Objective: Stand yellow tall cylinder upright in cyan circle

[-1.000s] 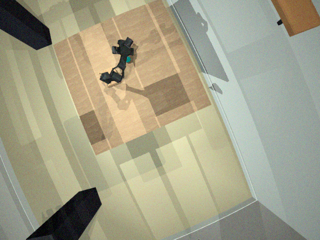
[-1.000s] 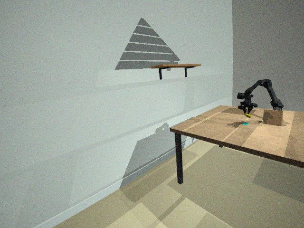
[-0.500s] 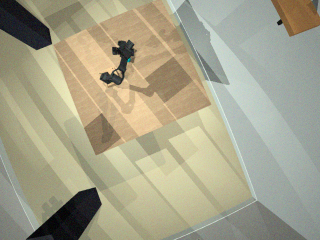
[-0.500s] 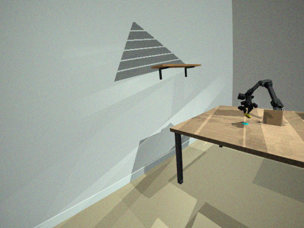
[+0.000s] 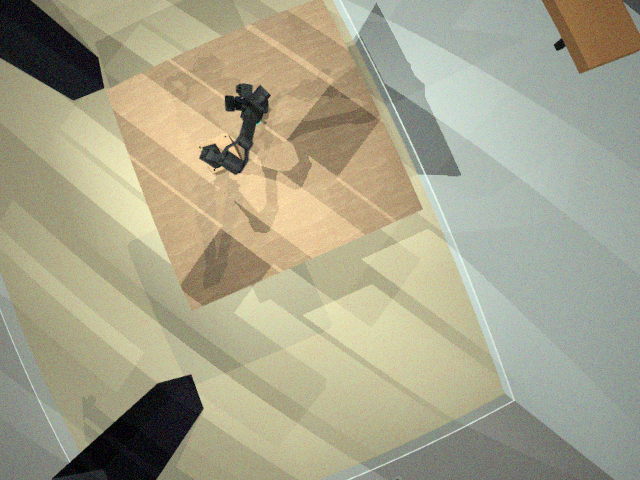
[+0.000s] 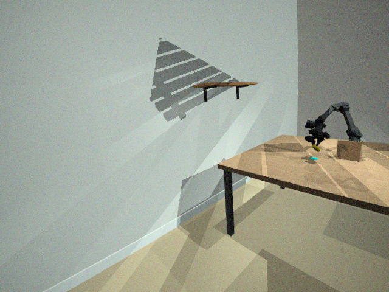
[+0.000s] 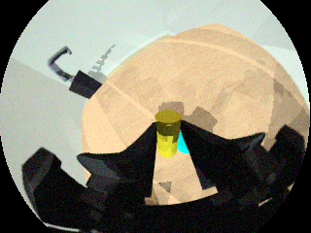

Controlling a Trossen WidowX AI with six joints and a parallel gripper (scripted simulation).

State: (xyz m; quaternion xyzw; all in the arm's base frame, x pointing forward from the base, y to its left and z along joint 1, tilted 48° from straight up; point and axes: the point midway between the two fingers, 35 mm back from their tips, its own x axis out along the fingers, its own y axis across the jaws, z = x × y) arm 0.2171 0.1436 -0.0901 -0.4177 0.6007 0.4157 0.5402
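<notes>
The yellow cylinder lies 10 mm behind my gripper tip, 10 mm to the right of it and 20 mm below it. Round my gripper tip: cyan circle: 10 mm ahead, 40 mm to the right, 120 mm below.
</notes>
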